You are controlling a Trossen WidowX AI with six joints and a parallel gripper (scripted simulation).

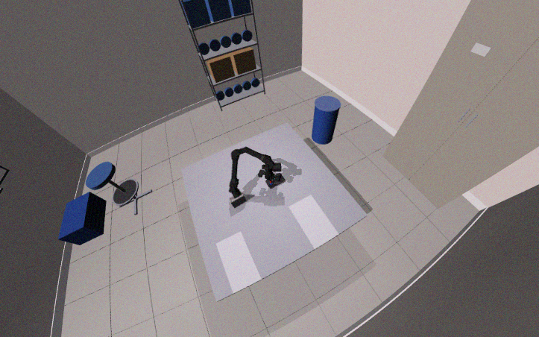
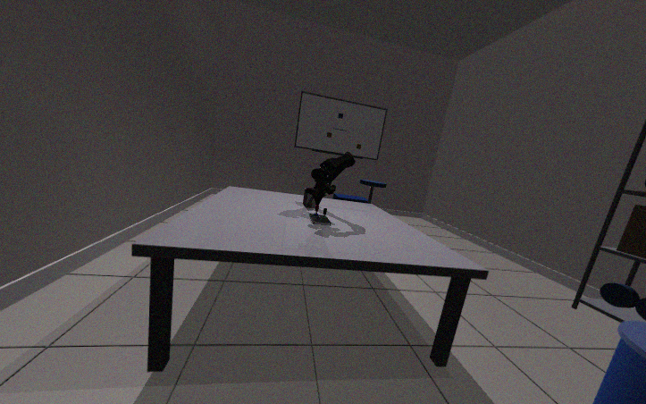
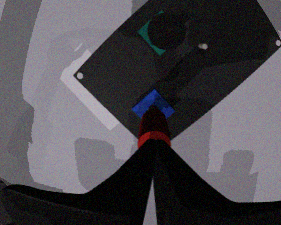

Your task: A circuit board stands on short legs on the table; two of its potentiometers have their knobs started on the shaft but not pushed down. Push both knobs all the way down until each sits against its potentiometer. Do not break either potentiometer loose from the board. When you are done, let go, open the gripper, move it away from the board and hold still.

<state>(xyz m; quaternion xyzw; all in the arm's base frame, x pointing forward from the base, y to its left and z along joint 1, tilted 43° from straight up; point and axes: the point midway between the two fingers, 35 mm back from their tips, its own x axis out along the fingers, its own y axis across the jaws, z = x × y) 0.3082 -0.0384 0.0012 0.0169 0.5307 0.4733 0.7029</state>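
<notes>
My gripper tip is 20 mm above the red knob. The rest, counted from my gripper tip: black knob (50 mm ahead, 40 mm to the left, 20 mm below); teal potentiometer (50 mm ahead, 40 mm to the left, 30 mm below).
</notes>
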